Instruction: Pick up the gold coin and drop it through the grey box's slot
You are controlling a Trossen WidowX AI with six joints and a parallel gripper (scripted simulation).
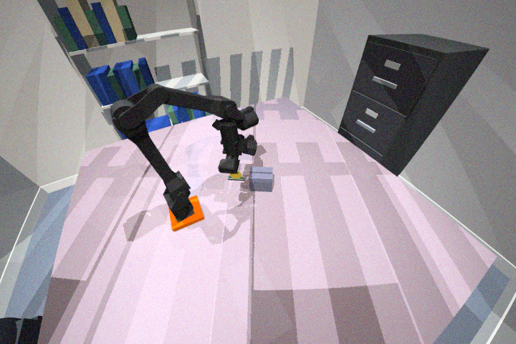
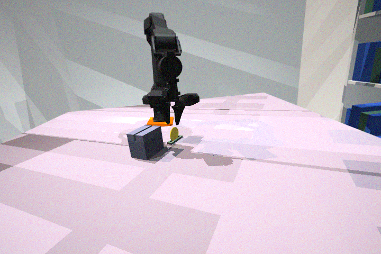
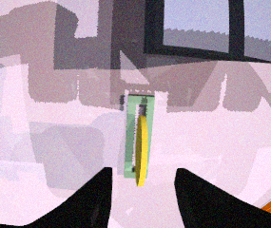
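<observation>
My gripper tip is 30 mm above the gold coin.
</observation>
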